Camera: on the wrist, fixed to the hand. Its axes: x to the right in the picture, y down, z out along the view.
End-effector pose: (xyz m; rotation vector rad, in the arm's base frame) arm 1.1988 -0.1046 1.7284 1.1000 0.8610 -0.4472
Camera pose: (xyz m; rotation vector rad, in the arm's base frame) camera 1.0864 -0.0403 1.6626 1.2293 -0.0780 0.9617
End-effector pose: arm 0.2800 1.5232 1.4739 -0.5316 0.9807 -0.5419
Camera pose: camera 0.1596 1.4430 1.4869 0.1466 1.2112 0.9670
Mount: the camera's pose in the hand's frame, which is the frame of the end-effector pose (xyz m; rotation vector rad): -0.0106 -0.0904 -0.1132 -0.2402 0.0568 1.5622
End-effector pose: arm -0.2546 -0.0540 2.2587 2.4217 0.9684 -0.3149
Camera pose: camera -0.3222 0.0563 2.3248 2.2116 -0.9240 0.4107
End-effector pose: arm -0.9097 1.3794 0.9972 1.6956 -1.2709 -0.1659
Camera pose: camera -0.7863 1.4548 0.9836 0.1771 -2.0434 0.6226
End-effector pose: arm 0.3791 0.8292 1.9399 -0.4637 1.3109 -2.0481
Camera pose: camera 0.2882 0.9378 1.9722 0.4629 1.2449 -0.5925
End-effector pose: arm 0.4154 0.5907 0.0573 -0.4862 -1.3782 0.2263
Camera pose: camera 0.5122 0.4841 0.0765 -1.6875 -0.6916 1.2867
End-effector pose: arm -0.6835 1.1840 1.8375 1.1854 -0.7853 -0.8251
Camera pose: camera -0.6026 1.2300 1.7260 0.1321 -1.1997 0.4182
